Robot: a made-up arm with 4 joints.
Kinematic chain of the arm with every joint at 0, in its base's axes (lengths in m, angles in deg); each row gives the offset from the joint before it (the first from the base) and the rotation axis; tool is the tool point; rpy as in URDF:
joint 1: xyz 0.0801 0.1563 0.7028 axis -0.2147 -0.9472 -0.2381
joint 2: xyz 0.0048 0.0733 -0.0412 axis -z
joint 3: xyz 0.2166 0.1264 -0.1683 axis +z
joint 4: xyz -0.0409 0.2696 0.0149 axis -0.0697 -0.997 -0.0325
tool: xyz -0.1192 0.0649 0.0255 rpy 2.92 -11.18 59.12
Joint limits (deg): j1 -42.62..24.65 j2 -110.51..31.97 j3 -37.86..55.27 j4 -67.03..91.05
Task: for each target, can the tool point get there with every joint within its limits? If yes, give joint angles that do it. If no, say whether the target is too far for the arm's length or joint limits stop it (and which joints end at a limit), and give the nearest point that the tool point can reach.
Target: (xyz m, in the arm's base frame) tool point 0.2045 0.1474 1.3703
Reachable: no: joint limits stop it (at a limit: joint 1, joint 4) | nearest point -0.2234 0.2035 0.8797 | short by 0.653 m
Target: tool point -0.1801 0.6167 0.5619
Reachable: yes | joints -32.41 -9.51 22.60 62.44
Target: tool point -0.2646 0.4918 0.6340
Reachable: yes | joints -10.11 -49.20 12.61 -15.56
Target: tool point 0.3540 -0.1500 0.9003
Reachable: no: joint limits stop it (at a limit: joint 1, joint 2, joint 3) | nearest point -0.0935 0.0193 0.7287 | short by 0.508 m
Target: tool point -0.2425 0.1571 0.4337
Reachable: yes | joints -7.55 -86.30 47.64 76.50
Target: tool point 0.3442 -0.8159 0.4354
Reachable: no: too far | nearest point 0.0453 0.0094 0.4421 | short by 0.878 m
